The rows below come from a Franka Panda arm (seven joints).
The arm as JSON. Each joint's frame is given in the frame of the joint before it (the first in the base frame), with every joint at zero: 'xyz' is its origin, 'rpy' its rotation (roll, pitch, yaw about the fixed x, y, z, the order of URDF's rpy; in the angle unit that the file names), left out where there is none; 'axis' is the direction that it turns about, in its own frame. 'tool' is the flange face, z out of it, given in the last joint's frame.
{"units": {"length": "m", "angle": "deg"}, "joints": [
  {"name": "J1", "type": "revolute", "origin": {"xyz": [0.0, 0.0, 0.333], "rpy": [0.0, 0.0, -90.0]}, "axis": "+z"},
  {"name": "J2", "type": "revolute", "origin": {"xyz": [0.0, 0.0, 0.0], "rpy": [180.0, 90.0, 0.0]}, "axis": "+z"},
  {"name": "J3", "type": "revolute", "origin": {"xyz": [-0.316, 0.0, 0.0], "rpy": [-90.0, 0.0, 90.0]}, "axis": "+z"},
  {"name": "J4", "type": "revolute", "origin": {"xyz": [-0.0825, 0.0, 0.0], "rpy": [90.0, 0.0, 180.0]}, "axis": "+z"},
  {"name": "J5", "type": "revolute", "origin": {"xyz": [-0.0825, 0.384, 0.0], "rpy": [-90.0, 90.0, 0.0]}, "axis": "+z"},
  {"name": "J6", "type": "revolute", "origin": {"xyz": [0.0, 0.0, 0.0], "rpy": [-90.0, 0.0, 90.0]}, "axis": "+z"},
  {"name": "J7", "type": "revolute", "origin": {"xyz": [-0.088, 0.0, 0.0], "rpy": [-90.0, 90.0, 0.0]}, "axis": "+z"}
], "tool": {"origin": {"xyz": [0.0, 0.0, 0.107], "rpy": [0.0, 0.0, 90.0]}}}
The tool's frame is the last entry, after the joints.
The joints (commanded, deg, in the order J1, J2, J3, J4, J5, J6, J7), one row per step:
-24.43 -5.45 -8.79 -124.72 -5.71 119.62 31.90
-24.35 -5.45 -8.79 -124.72 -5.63 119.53 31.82
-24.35 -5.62 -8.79 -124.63 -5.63 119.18 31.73
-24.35 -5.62 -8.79 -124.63 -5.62 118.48 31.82
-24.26 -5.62 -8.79 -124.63 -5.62 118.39 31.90
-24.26 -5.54 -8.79 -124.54 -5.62 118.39 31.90
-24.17 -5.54 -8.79 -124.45 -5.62 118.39 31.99
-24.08 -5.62 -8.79 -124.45 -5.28 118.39 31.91
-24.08 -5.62 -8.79 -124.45 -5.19 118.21 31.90
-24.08 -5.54 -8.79 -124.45 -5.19 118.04 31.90
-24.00 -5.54 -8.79 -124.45 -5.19 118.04 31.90
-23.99 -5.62 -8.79 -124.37 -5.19 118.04 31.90
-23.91 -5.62 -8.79 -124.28 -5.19 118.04 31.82
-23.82 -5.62 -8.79 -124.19 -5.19 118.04 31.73
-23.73 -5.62 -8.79 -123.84 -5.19 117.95 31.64
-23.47 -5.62 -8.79 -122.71 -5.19 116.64 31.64
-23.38 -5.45 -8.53 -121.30 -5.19 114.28 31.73
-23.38 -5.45 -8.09 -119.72 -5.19 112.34 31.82
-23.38 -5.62 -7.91 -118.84 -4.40 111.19 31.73
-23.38 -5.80 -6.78 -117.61 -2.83 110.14 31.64
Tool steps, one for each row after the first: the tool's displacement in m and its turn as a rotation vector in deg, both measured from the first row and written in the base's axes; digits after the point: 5 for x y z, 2 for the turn. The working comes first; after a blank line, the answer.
Tool pose at each row, in the base's axes (x y z in m, rotation vector in deg; the steps are taken from these numbers as rounded here):
0.42863 -0.28790 0.43273 150.52 -90.93 0.40
0.42892 -0.28717 0.43258 150.68 -90.81 0.26
0.42835 -0.28695 0.43428 150.74 -90.73 0.12
0.42718 -0.28634 0.43322 150.64 -90.89 -0.95
0.42748 -0.28559 0.43308 150.64 -90.88 -1.08
0.42790 -0.28585 0.43310 150.63 -90.87 -1.07
0.42863 -0.28538 0.43383 150.63 -90.88 -0.92
0.42911 -0.28438 0.43451 150.89 -91.03 -0.79
0.42885 -0.28415 0.43424 150.93 -91.12 -1.07
0.42869 -0.28406 0.43327 150.91 -91.12 -1.46
0.42908 -0.28346 0.43327 150.98 -91.01 -1.45
0.42926 -0.28350 0.43463 150.99 -91.01 -1.21
0.42994 -0.28310 0.43535 151.11 -90.81 -1.07
0.43067 -0.28262 0.43608 151.25 -90.57 -0.93
0.43206 -0.28262 0.43878 151.36 -90.36 -0.53
0.43462 -0.28190 0.44598 151.45 -90.11 -0.79
0.43687 -0.28015 0.45244 151.42 -89.89 -2.49
0.44026 -0.27807 0.46254 151.48 -89.55 -3.00
0.44169 -0.27630 0.46955 151.98 -90.07 -3.17
0.44912 -0.26665 0.47979 153.57 -90.00 -2.61

0.00029 0.00073 -0.00015 0.11 0.04 0.12
-0.00028 0.00095 0.00155 0.17 0.12 0.18
-0.00145 0.00156 0.00049 0.53 0.71 0.03
-0.00115 0.00231 0.00035 0.57 0.79 0.03
-0.00073 0.00205 0.00037 0.55 0.79 0.04
0.00000 0.00252 0.00110 0.51 0.70 0.03
0.00048 0.00352 0.00178 0.72 0.47 0.04
0.00022 0.00375 0.00151 0.88 0.58 0.00
0.00006 0.00384 0.00054 1.00 0.81 -0.02
0.00045 0.00444 0.00054 1.00 0.80 0.07
0.00063 0.00440 0.00190 0.93 0.67 0.08
0.00131 0.00480 0.00262 0.88 0.60 0.23
0.00204 0.00528 0.00335 0.83 0.53 0.41
0.00343 0.00528 0.00605 0.69 0.32 0.58
0.00599 0.00600 0.01325 0.74 0.49 0.74
0.00824 0.00775 0.01971 1.20 1.50 0.81
0.01163 0.00983 0.02981 1.28 1.86 1.01
0.01306 0.01160 0.03682 1.93 1.58 0.88
0.02049 0.02125 0.04706 2.88 0.59 1.46

